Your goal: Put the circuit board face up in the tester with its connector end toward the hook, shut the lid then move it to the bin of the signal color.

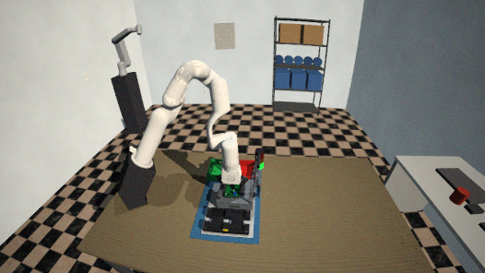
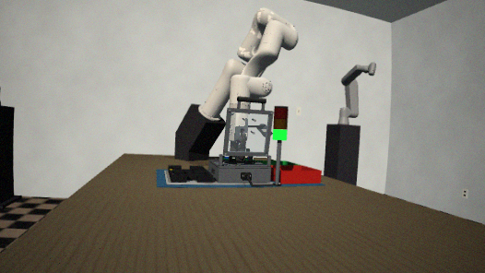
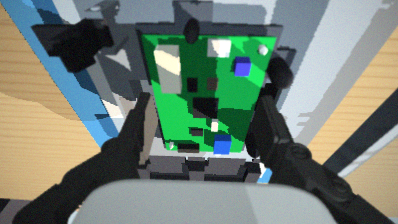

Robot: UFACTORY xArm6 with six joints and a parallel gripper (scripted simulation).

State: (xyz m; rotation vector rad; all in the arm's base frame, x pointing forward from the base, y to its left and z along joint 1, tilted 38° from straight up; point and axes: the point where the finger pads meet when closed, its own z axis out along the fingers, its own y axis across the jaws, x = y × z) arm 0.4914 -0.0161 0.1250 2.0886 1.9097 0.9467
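The green circuit board lies 1 cm below my hand. Round my hand: tester plate 1 cm ahead, 1 cm to the left, 1 cm below; black latch hook 6 cm behind, 6 cm to the left, 1 cm above; tester lid 12 cm ahead, 10 cm above.
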